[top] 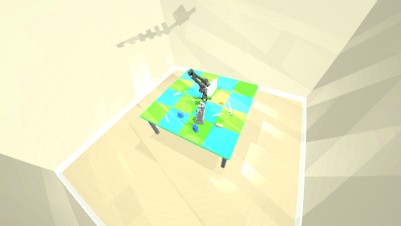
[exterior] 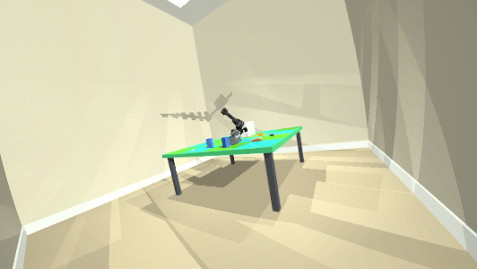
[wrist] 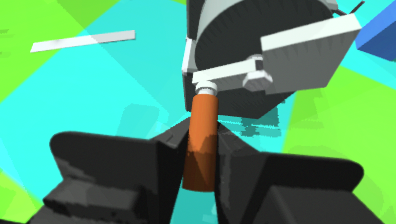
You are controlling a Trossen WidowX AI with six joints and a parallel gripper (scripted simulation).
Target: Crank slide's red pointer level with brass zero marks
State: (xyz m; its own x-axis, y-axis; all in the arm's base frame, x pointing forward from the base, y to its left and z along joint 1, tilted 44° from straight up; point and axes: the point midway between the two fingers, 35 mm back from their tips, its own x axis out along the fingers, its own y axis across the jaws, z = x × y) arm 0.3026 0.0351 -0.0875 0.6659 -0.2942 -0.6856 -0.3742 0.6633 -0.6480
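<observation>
The red pointer is 180 mm ahead of my gripper tip, 40 mm to the left of it and 30 mm above it. From my gripper tip the other things lie so: orange piece (160 mm behind, 180 mm to the left, 30 mm below); crank handle (20 mm behind, 10 mm to the right, 30 mm above); tan block (190 mm ahead, 310 mm to the left, 30 mm below).
</observation>
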